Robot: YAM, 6 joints.
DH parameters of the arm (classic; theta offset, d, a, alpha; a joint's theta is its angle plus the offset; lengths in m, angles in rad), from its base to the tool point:
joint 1: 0 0.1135 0.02 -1.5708
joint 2: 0 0 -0.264 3.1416
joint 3: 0.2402 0 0.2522 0
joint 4: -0.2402 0 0.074 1.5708
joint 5: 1.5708 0 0 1.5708
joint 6: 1.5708 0.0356 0 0
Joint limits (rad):
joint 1: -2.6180..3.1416
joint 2: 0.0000..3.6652
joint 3: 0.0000..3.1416
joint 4: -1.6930..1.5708
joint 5: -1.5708..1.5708
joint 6: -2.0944..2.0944
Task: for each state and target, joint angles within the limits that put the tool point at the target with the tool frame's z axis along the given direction. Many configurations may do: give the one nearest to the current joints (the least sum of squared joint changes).
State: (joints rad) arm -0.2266 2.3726 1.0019 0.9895 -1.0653 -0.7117
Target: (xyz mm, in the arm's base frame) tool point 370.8 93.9 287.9 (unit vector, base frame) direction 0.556 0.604 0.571
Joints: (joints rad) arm 0.2034 1.8667 1.0062 1.5688 -0.4998 -0.7117
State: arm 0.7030 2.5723 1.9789 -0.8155 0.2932 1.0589
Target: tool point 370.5 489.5 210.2 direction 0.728 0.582 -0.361
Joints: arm 0.9369 2.7428 2.6403 -0.2789 0.2444 1.0589
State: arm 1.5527 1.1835 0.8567 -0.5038 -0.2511 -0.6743
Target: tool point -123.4 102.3 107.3 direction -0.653 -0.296 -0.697
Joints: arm 2.2967 1.2420 0.3122 -0.3457 -0.7545 -0.6743
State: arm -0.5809 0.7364 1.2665 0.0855 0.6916 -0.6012
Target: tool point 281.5 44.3 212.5 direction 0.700 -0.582 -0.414
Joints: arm 0.2482 1.4000 0.7470 -0.0051 0.8272 -0.6012
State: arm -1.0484 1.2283 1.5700 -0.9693 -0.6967 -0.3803
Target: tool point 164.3 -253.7 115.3 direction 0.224 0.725 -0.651
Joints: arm -1.0609 2.1224 1.2831 -1.4088 -0.5818 -0.3803
